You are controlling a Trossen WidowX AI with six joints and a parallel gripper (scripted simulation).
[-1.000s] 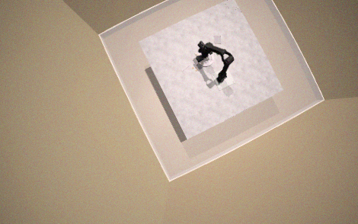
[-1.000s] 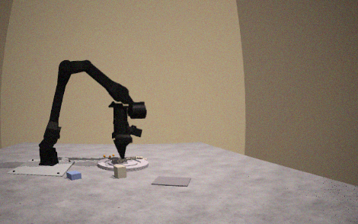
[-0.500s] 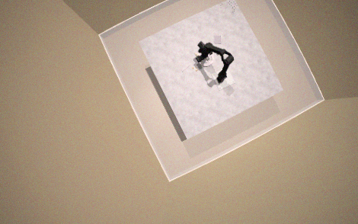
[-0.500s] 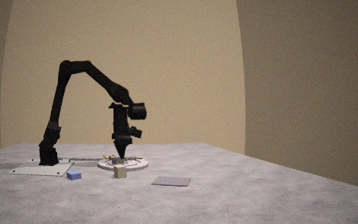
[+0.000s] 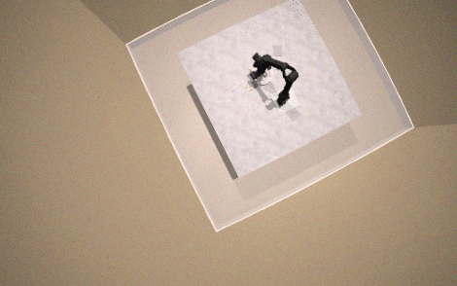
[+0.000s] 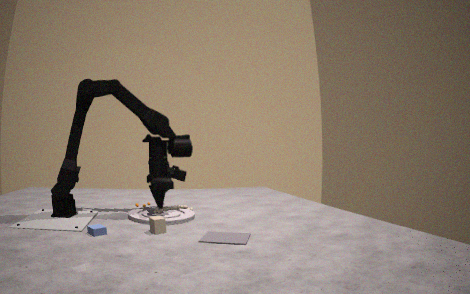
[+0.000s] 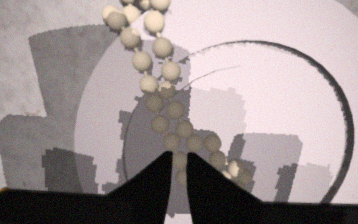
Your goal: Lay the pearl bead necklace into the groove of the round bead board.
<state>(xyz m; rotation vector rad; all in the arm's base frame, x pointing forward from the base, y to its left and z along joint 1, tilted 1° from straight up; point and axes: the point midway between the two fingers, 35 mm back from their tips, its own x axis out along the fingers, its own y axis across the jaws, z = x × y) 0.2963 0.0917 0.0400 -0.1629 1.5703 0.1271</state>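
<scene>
The round bead board is 40 mm to the right of my gripper tip and 10 mm below it. The rest, counted from my gripper tip: flat grey plate 150 mm ahead, 260 mm to the right, 10 mm below; cream cube 200 mm to the right; blue block 140 mm behind, 240 mm to the right, 10 mm below.
</scene>
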